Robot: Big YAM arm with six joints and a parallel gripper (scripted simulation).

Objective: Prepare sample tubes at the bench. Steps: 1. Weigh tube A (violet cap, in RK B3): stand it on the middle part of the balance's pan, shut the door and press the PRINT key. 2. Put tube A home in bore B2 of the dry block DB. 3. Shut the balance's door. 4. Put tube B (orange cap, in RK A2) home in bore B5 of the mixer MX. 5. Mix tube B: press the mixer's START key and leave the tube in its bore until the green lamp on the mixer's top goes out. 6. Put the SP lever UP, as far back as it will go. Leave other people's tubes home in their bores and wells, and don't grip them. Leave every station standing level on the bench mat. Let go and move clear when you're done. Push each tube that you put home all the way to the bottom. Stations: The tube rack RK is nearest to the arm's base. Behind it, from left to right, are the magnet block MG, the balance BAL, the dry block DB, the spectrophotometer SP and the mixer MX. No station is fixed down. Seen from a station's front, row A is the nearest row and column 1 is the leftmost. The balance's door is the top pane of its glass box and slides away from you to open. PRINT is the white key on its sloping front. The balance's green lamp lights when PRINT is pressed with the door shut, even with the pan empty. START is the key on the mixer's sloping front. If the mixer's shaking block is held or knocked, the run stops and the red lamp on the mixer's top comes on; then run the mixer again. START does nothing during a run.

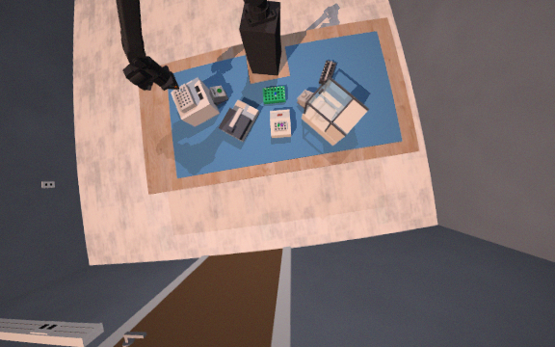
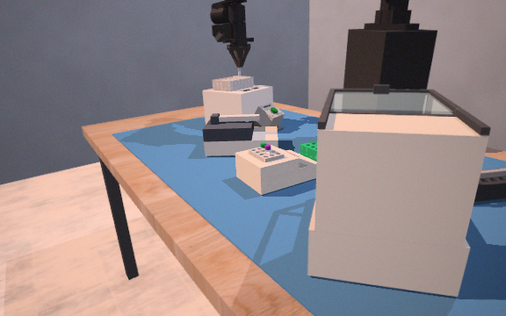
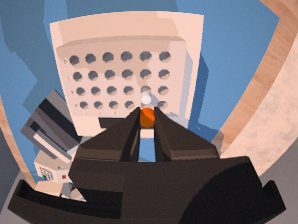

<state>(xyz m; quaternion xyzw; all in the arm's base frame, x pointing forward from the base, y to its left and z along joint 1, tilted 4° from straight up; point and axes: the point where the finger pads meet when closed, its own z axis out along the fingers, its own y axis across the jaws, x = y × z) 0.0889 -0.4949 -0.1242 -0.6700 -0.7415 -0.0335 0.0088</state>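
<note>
Right now the orange-capped tube is 20 mm below my hand. Also, from my hand: mixer's shaking block: 60 mm below, 30 mm ahead, 10 mm to the right; spectrophotometer lever: 220 mm ahead, 210 mm to the left, 120 mm below; mixer's start key: 170 mm to the left, 140 mm below, 10 mm ahead.
</note>
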